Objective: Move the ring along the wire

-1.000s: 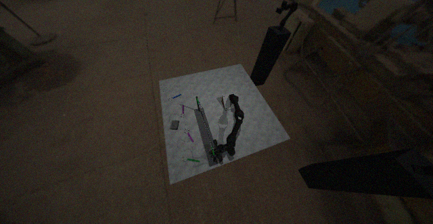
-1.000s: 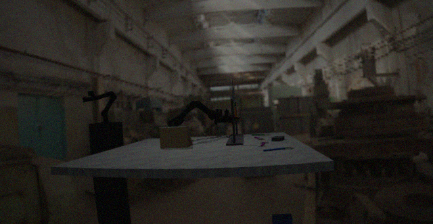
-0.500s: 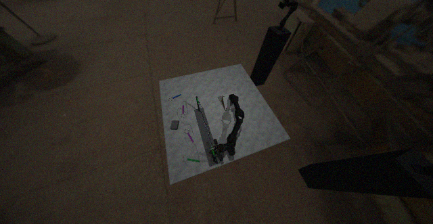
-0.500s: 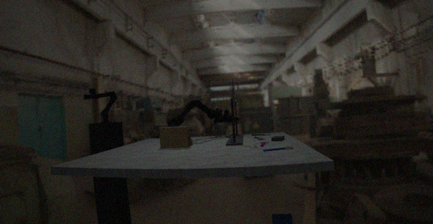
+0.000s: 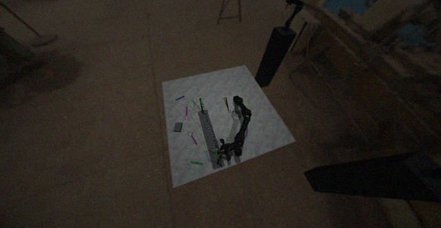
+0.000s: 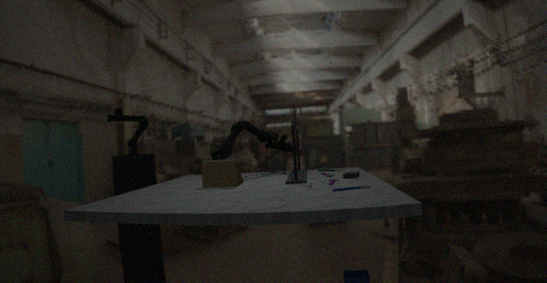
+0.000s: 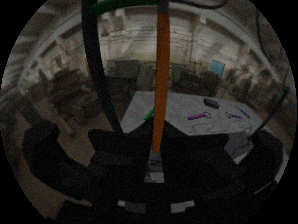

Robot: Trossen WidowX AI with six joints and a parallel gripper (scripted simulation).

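Now: gripper tip 9 cm below the ring with orange handle and 1 cm past it. From my gripper tip the other things lie so: grey block (41 cm to the right, 32 cm ahead, 14 cm below).
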